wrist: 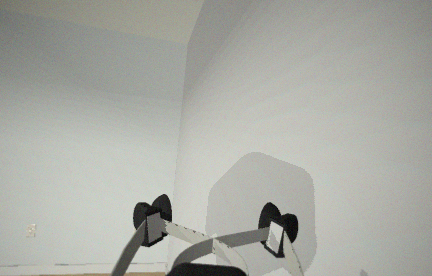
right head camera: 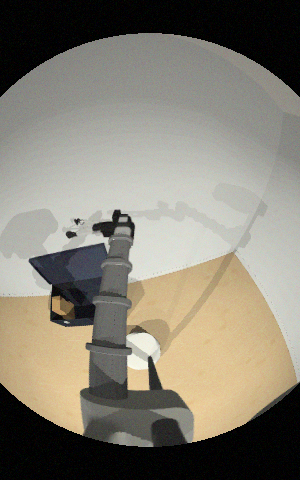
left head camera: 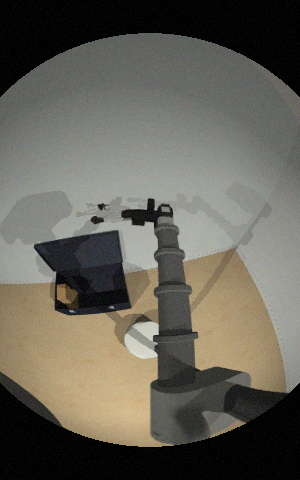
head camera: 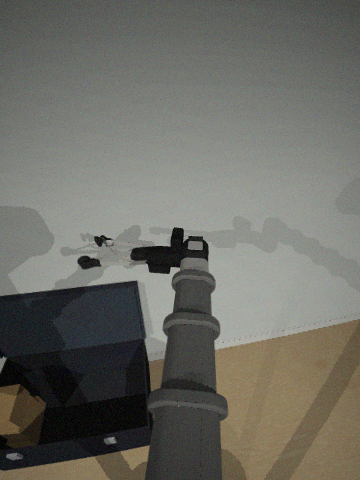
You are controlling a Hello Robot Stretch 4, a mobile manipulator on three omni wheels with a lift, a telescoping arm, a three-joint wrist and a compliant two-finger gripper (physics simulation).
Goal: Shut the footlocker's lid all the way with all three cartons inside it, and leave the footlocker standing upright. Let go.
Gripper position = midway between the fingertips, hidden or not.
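The head camera shows the gripper [head camera: 86, 250] together with a dark blue footlocker [head camera: 81, 350]. In the left head camera view the footlocker [left head camera: 91, 264] appears again. The wrist view has the gripper [wrist: 215, 215], while the dark blue footlocker is out of frame in that wrist view.
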